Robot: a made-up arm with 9 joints. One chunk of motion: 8 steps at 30 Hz.
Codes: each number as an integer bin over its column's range. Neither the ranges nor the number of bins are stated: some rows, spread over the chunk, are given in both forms.
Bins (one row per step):
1: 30 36 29 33 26 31 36 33 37
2: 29 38 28 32 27 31 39 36 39
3: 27 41 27 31 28 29 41 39 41
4: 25 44 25 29 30 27 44 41 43
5: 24 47 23 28 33 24 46 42 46
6: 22 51 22 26 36 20 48 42 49
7: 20 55 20 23 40 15 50 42 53
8: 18 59 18 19 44 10 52 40 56
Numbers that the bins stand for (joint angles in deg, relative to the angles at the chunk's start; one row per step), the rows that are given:
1: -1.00 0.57 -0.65 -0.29 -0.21 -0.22 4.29 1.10 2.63
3: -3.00 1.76 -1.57 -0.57 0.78 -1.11 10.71 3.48 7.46
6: -6.33 4.14 -3.87 -1.29 4.71 -5.11 19.71 4.67 17.11
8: -9.00 6.05 -5.71 -2.29 8.65 -9.56 24.86 3.87 25.56
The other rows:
2: -1.67 1.05 -1.11 -0.43 0.29 -0.22 8.14 2.29 5.05
4: -4.33 2.48 -2.49 -0.86 1.76 -2.00 14.57 4.27 9.87
5: -5.00 3.19 -3.41 -1.00 3.24 -3.33 17.14 4.67 13.49
7: -7.67 5.10 -4.79 -1.71 6.68 -7.33 22.29 4.67 21.94

